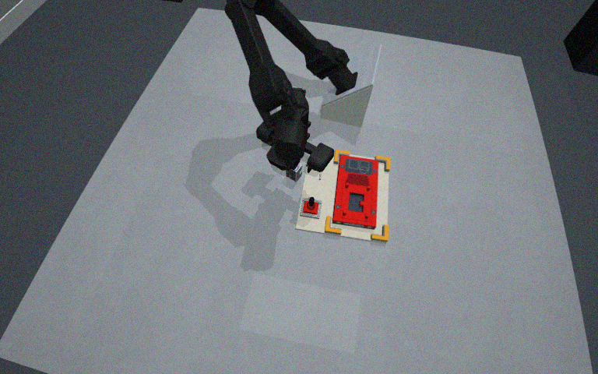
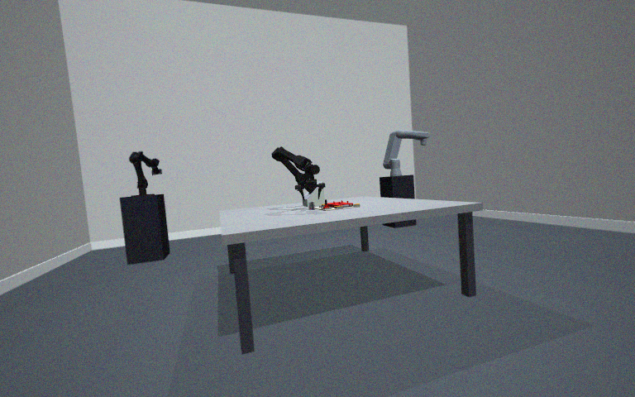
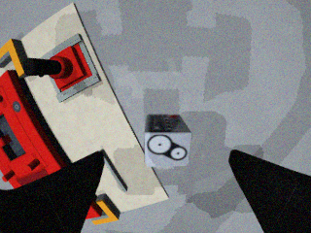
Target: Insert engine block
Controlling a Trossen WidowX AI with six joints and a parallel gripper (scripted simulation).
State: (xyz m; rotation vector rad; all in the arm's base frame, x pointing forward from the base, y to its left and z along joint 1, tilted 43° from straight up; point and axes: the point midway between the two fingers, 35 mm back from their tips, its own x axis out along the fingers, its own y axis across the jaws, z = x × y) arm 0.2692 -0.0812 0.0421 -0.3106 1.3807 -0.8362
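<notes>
Now: gripper tip 1 cm to the right of the engine block and 4 cm above it.
</notes>
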